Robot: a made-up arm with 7 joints. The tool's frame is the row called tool.
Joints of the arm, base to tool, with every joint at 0 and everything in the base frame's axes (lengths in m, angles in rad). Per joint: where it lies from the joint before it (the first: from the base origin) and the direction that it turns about. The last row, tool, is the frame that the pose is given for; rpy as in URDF.
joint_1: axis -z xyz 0 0 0.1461
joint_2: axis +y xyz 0 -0.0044 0.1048
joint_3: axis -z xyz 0 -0.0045 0.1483
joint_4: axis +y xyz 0 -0.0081 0.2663
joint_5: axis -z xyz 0 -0.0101 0.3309
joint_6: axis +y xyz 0 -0.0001 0.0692
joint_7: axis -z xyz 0 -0.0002 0.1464
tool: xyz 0 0 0 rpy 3.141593 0 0
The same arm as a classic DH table. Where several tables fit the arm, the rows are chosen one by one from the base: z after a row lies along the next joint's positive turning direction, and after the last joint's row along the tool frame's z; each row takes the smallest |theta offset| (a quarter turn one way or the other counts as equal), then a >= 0, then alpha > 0; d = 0 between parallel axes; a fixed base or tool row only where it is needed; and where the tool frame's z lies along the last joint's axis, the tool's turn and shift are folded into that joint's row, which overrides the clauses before.
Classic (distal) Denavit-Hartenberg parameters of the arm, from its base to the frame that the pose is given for. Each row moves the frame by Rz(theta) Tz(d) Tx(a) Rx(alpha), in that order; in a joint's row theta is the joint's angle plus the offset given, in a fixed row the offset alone. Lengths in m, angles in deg.
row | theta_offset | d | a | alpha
base (fixed) | 0 | 0 | 0 | 180
joint_1 | 0 | -0.2509 | 0 | 90
joint_2 | 0 | -0.0089 | 0 | -90
joint_3 | 0 | -0.4146 | 0 | 90
joint_4 | 0 | -0.0182 | 0 | -90
joint_5 | 0 | -0.4001 | 0 | 90
joint_6 | 0 | -0.0003 | 0 | -90
joint_7 | 0 | -0.1464 | 0 | 0

